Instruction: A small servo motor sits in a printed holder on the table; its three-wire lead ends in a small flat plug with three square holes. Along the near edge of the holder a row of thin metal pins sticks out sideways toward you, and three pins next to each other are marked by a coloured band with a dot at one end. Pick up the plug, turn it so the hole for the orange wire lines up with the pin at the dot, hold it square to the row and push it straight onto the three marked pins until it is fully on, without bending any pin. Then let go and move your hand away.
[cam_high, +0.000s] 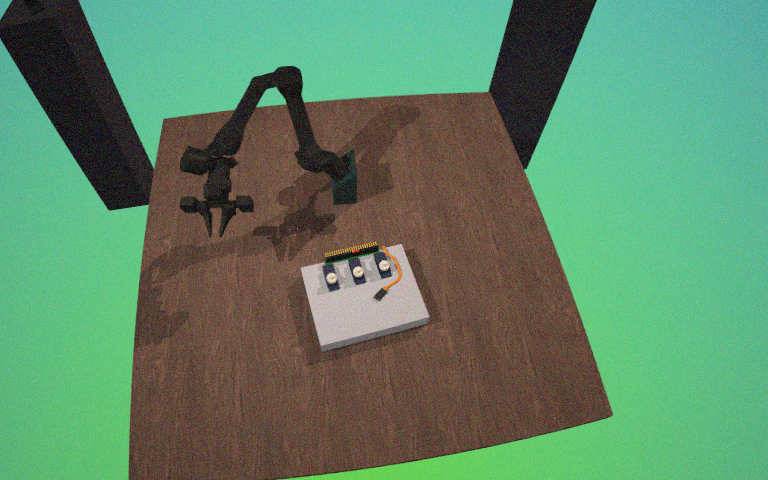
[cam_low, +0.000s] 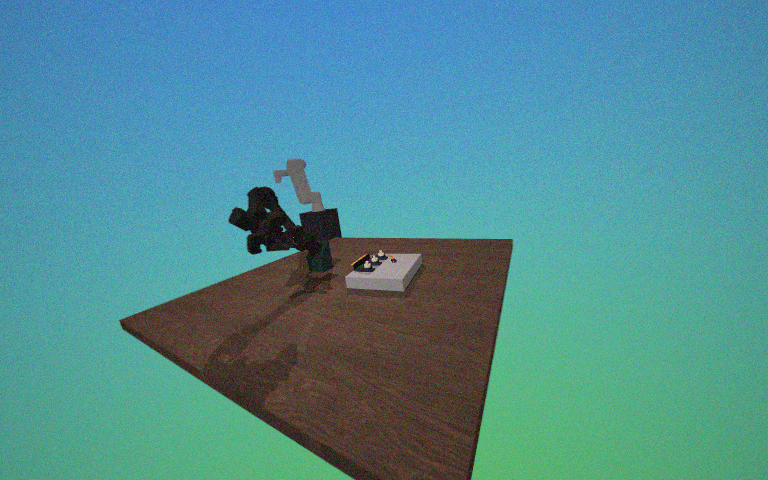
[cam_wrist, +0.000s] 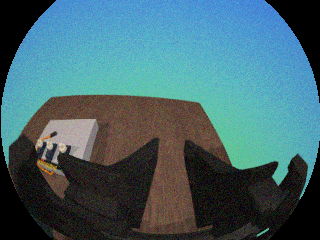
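My gripper tip is now 1 cm short of the red band, 36 cm to the right of it and 16 cm above it. The rest, counted from my gripper tip: grey printed holder (16 cm ahead, 37 cm to the left, 21 cm below).
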